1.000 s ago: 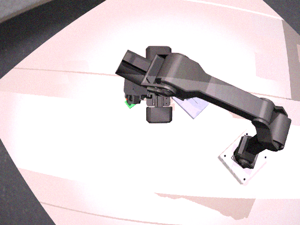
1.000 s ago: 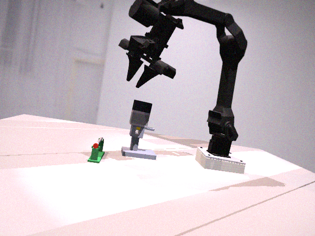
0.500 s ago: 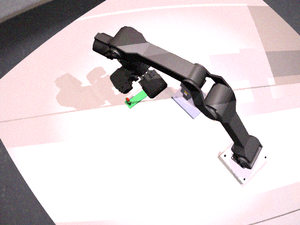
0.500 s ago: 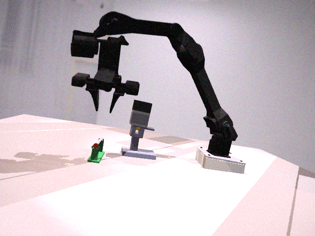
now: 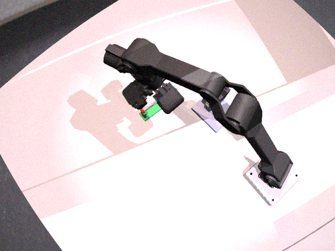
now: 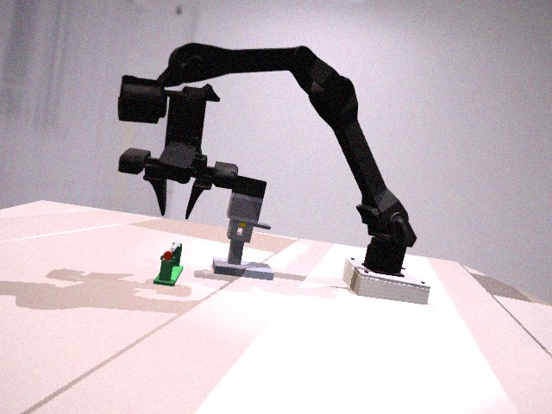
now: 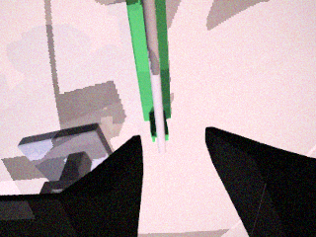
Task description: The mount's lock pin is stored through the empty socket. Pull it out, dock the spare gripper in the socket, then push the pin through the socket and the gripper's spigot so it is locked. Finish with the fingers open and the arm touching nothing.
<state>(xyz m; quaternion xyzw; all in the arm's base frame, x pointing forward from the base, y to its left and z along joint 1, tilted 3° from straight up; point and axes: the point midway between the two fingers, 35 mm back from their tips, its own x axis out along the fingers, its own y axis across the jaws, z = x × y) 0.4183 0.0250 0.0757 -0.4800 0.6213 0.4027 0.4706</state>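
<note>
My gripper tip is 1 cm to the right of the green rack and 8 cm above it. The rest, counted from my gripper tip: spare gripper: 13 cm behind, 7 cm to the right, 3 cm above; grey mount: 14 cm behind, 7 cm to the right, 5 cm below.
</note>
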